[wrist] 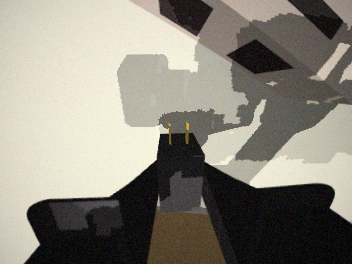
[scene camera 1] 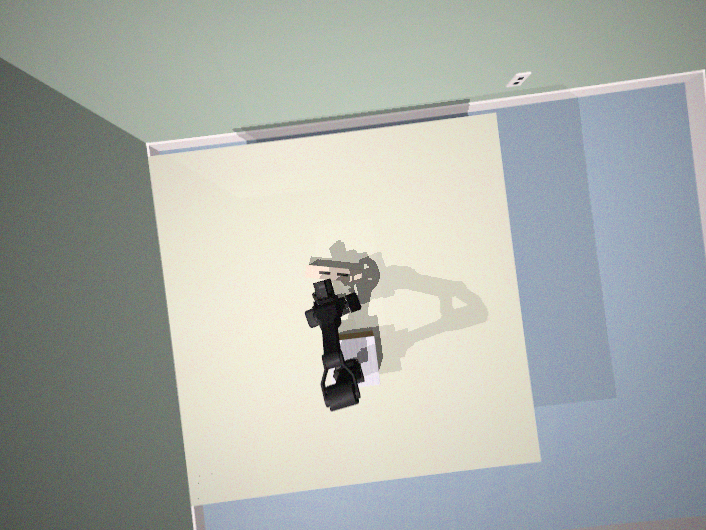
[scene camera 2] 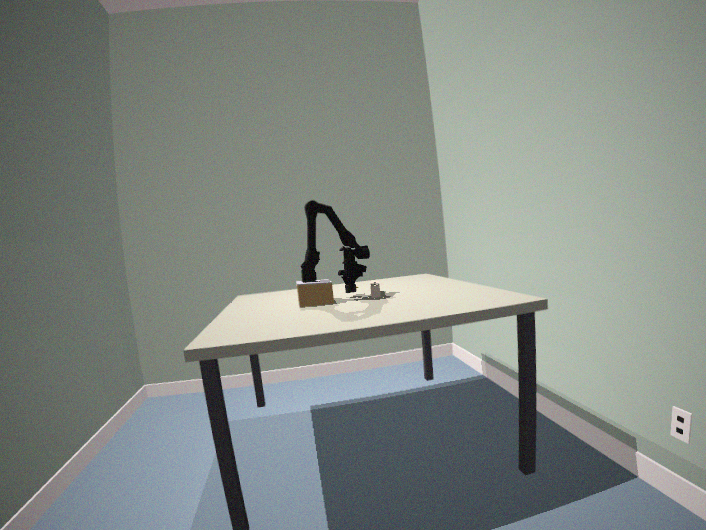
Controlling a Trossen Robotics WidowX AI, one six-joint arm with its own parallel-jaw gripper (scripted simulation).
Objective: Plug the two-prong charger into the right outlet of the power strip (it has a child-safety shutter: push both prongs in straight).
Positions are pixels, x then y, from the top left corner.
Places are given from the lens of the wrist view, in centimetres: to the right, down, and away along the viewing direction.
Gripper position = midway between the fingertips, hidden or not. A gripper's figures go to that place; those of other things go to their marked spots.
my gripper [wrist: 177,164]: 0, 3, 11
dark two-prong charger [wrist: 180,160]: 0, 2, 8
